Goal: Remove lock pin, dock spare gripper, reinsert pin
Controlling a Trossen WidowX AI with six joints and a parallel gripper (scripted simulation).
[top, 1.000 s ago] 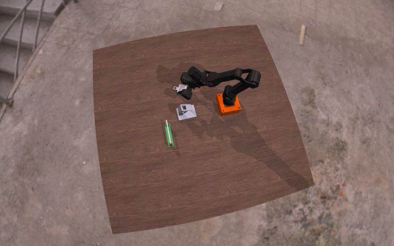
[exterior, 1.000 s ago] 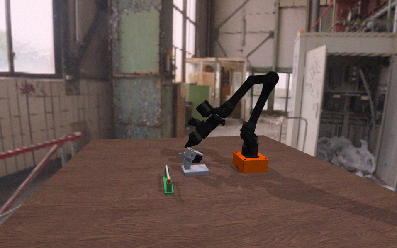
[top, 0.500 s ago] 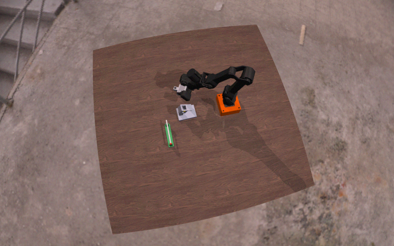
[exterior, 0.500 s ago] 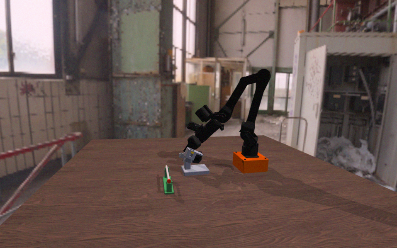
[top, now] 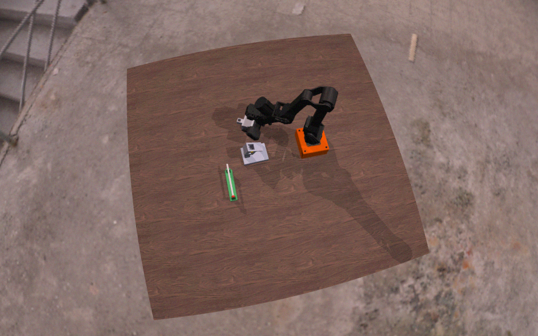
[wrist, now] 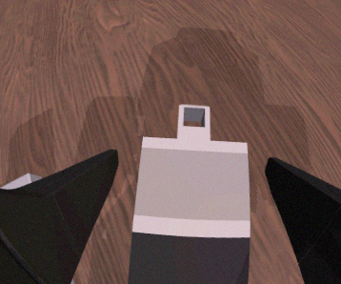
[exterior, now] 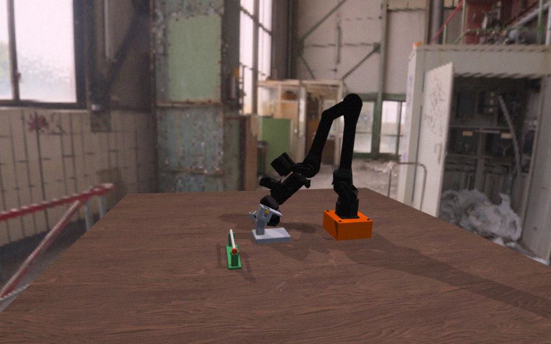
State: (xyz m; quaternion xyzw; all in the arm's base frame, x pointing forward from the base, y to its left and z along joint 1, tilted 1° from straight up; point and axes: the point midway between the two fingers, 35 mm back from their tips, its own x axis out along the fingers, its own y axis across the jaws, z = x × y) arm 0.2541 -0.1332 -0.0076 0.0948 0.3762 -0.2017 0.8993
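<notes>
Right now the spare gripper is 20 mm behind my gripper tip, 10 mm to the left of it and 10 mm below it. From my gripper tip the other things lie so: grey mount (160 mm to the left, 20 mm above, 10 mm behind); then green stand (280 mm to the left, 110 mm ahead, 10 mm below).
</notes>
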